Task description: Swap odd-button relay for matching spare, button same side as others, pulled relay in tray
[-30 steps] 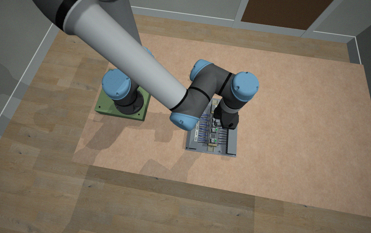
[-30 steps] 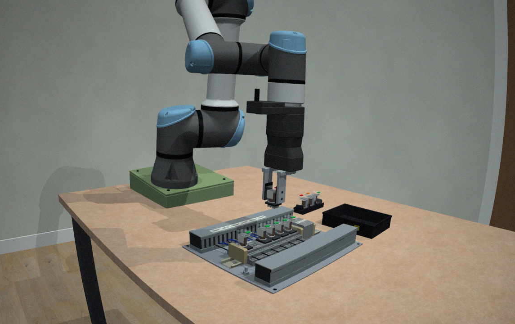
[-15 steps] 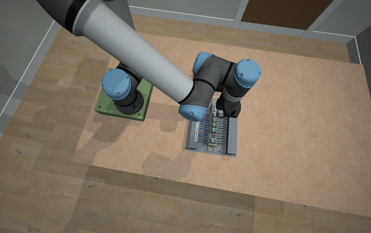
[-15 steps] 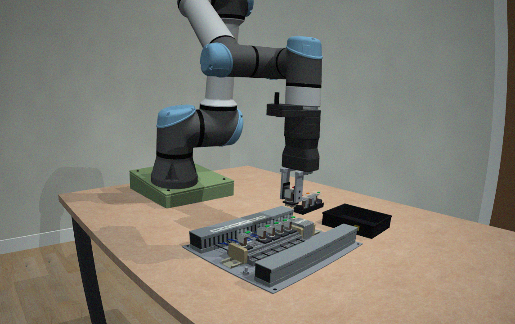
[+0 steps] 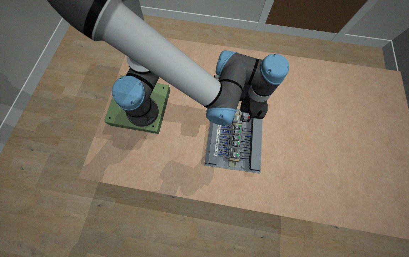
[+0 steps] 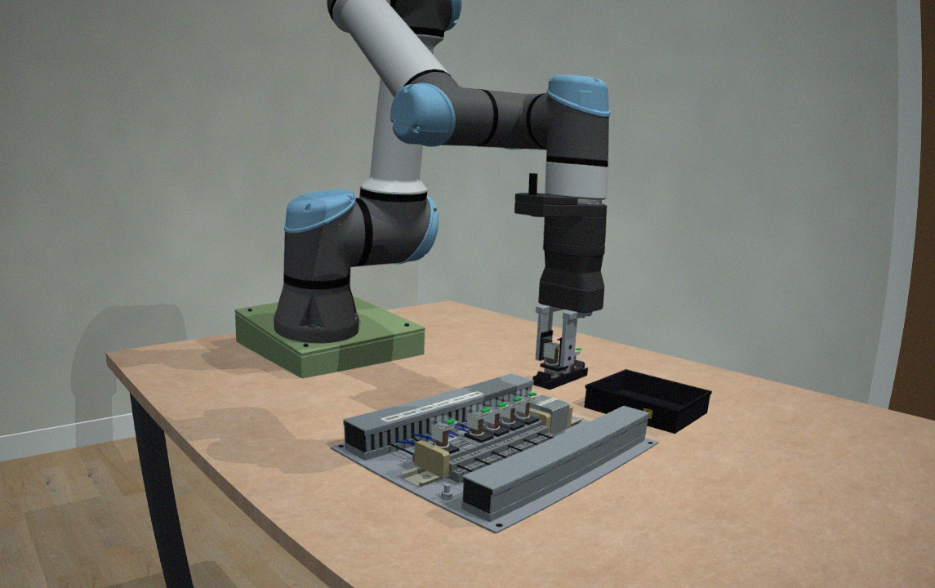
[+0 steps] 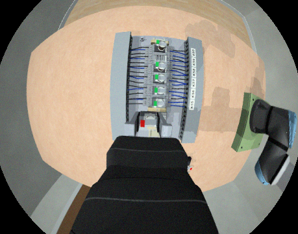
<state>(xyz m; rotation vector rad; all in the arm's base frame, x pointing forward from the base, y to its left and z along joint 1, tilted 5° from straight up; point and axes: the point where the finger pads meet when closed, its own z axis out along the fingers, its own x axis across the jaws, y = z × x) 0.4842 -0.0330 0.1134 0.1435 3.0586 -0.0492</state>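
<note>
My hand is 200 mm to the right of the black tray, 110 mm above it and 50 mm short of it.
</note>
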